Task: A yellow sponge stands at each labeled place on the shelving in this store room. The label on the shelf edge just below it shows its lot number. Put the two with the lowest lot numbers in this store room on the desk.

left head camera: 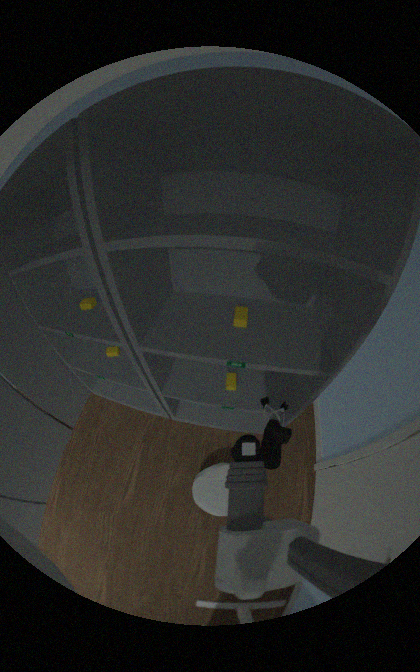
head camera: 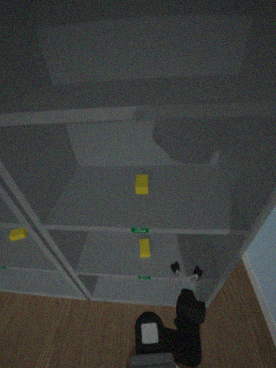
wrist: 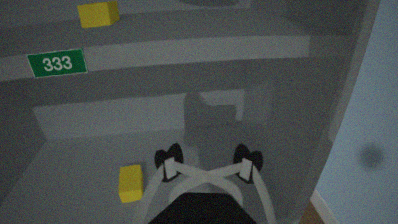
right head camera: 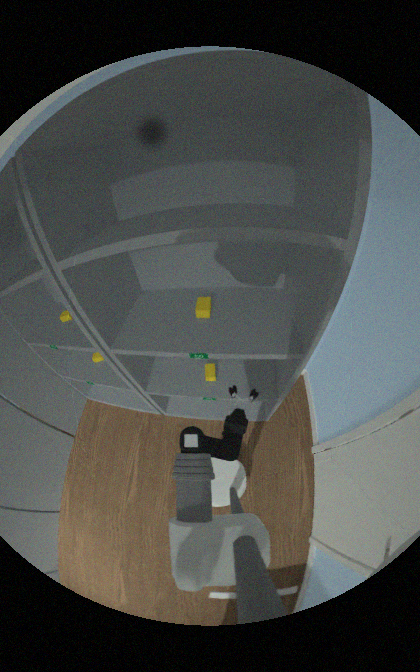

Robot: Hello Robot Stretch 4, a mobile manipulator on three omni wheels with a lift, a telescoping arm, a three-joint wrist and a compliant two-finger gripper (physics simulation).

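Places are measured from the robot's base along level axes (x down, y right, z back), in metres.
Pixels of known places: gripper, between the fingertips: (head camera: pixel 186 265) (wrist: pixel 208 156).
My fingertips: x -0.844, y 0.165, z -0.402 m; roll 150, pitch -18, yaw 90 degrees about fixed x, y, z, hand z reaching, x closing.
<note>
Ahead of a thing's pixels: the offset from my fingertips to its middle. "spot": to the spot under its first point.
In the right bay, a yellow sponge {dy -0.144, dx -0.141, dz -0.361 m} (head camera: pixel 142 184) (left head camera: pixel 240 317) (right head camera: pixel 203 307) (wrist: pixel 98 14) stands on the upper of two visible sponge shelves, above a green label {spot: dy -0.170, dx -0.104, dz -0.110 m} (head camera: pixel 140 230) (left head camera: pixel 236 364) (right head camera: pixel 198 356) (wrist: pixel 58 63) reading 333 in the wrist view. Another sponge {dy -0.155, dx +0.316, dz -0.277 m} (head camera: pixel 144 248) (left head camera: pixel 231 381) (right head camera: pixel 210 372) (wrist: pixel 131 183) stands on the shelf below; its label {spot: dy -0.171, dx +0.350, dz -0.111 m} (head camera: pixel 144 277) (left head camera: pixel 228 407) (right head camera: pixel 209 399) is unreadable. My gripper (head camera: pixel 187 271) (left head camera: pixel 274 404) (right head camera: pixel 243 393) (wrist: pixel 208 156) is open and empty, right of the lower sponge. The desk does not show.
The left bay holds an upper sponge (left head camera: pixel 88 303) (right head camera: pixel 65 316) and a lower sponge {dy -1.072, dx +0.316, dz -0.461 m} (head camera: pixel 18 234) (left head camera: pixel 112 351) (right head camera: pixel 97 357); their labels are unreadable. An upright divider (head camera: pixel 30 209) separates the bays. A blue wall (head camera: pixel 265 250) (right head camera: pixel 350 325) (wrist: pixel 370 100) stands close on the right.
</note>
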